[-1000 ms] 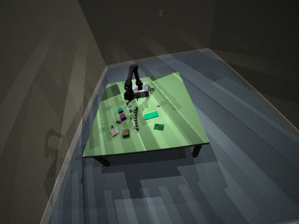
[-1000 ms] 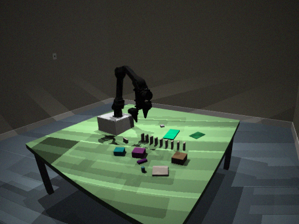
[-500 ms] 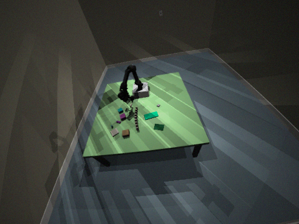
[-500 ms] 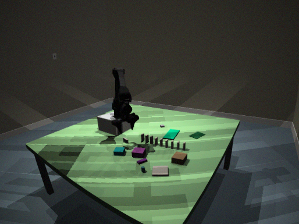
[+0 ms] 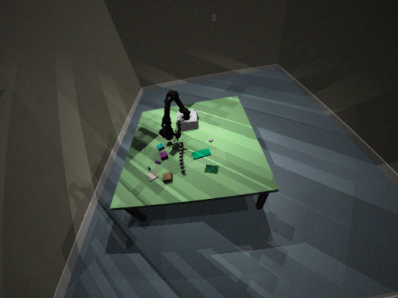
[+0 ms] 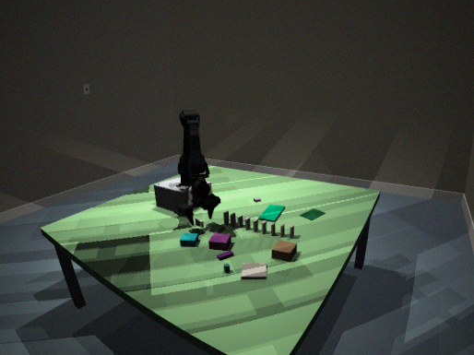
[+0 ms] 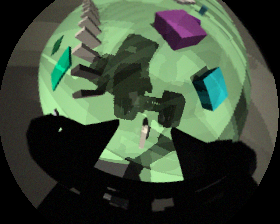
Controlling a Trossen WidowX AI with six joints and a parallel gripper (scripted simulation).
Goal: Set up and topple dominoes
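Now: gripper tip 140 mm to the left of the cyan block, 60 mm short of it and 10 mm above it. From my gripper tip the other things lie so: purple bar 240 mm ahead, 140 mm to the right, 20 mm below; then bright green plate 270 mm to the left, 200 mm ahead, 20 mm below; then magenta block 170 mm ahead, 80 mm to the right.
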